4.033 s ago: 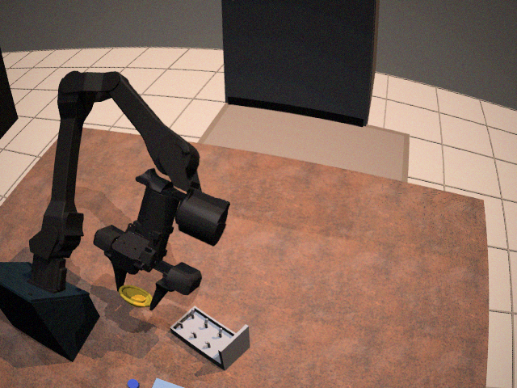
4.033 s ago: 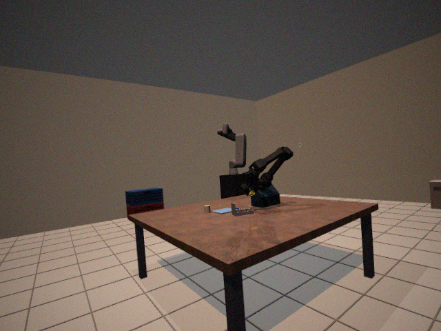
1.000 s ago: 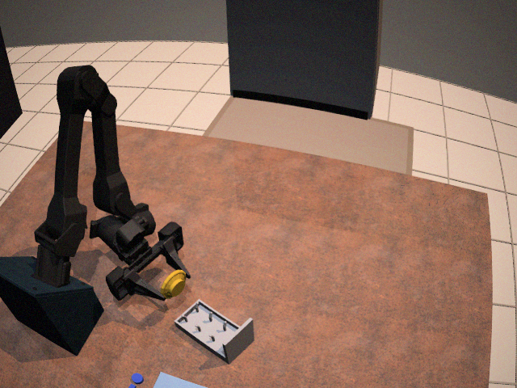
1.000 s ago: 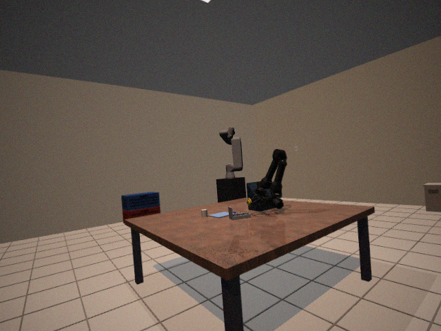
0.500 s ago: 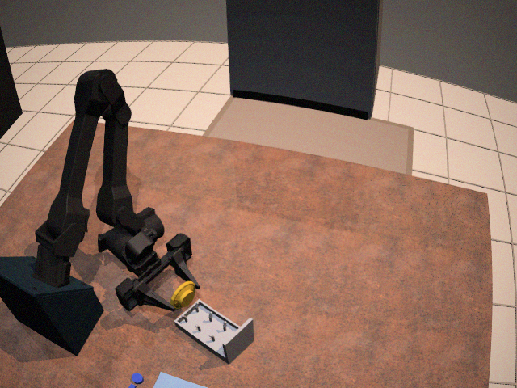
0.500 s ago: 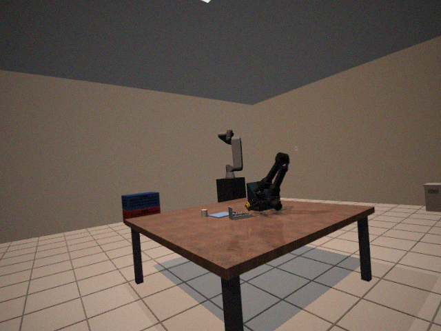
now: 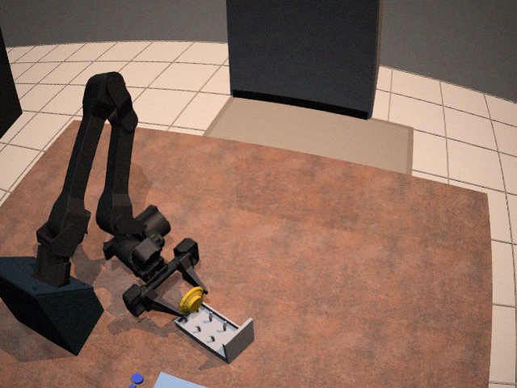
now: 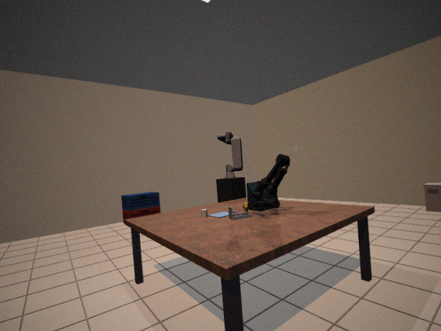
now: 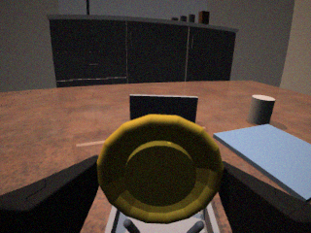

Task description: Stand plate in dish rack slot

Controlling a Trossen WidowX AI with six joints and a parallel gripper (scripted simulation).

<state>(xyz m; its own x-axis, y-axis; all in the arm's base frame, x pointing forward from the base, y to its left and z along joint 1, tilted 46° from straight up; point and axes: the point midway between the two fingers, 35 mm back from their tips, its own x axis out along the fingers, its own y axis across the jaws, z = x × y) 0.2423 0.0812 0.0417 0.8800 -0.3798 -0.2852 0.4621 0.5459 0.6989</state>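
The grey dish rack is 4 cm below my gripper tip, 3 cm ahead of it and 2 cm to the right of it. Also, from my gripper tip: yellow plate 1 cm behind.
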